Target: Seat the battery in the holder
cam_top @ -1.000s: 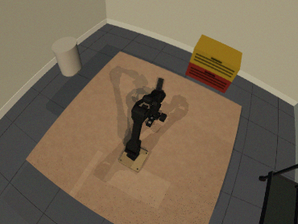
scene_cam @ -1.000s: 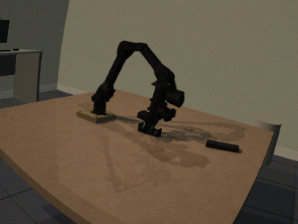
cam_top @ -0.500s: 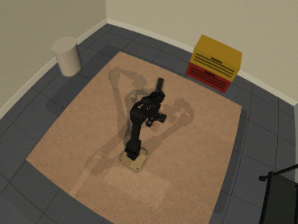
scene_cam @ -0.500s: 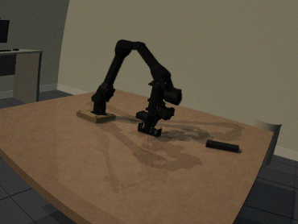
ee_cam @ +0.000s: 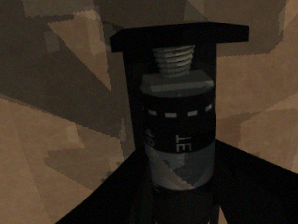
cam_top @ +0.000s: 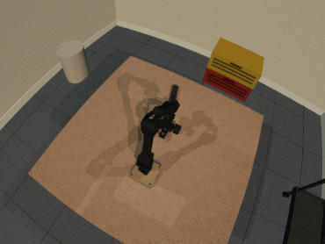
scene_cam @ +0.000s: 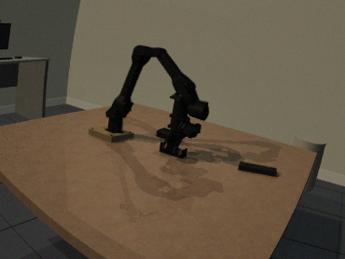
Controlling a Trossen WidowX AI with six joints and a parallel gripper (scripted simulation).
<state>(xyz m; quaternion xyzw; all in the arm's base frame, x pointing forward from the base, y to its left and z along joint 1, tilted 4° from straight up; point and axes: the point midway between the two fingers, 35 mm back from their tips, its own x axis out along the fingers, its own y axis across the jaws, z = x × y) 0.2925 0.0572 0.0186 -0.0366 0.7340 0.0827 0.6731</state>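
The spring coil lies 4 cm ahead of my gripper tip, 1 cm to the left of it and 1 cm above it.
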